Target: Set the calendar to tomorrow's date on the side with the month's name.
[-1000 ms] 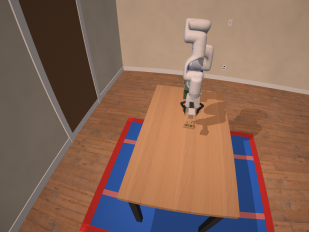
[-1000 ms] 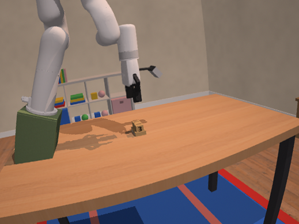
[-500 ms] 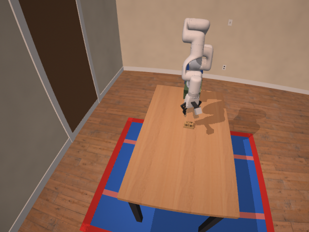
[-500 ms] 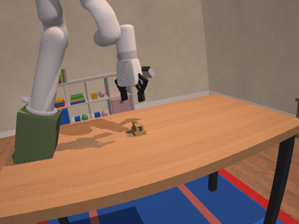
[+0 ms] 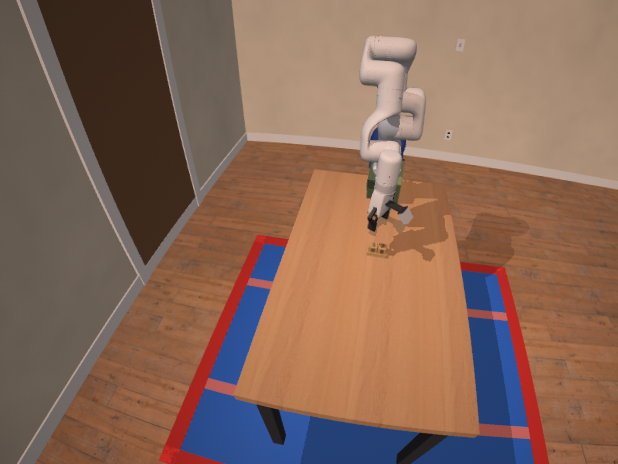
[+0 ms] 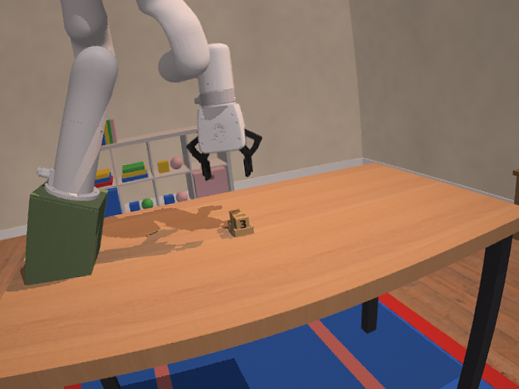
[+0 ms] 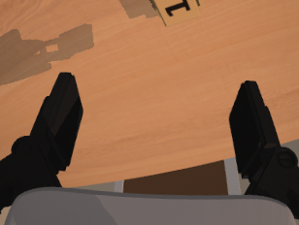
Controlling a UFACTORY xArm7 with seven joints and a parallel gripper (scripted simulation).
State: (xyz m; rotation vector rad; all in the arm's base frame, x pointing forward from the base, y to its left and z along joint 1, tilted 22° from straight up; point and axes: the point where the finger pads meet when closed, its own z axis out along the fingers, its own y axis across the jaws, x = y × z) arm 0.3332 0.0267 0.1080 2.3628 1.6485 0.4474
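My hand is 120 mm above the wooden digit cube and 20 mm short of it. From my hand the other things lie so: low tray 140 mm below, 20 mm to the left, 10 mm ahead; then wooden cube 120 mm below, 30 mm to the left, 10 mm ahead.
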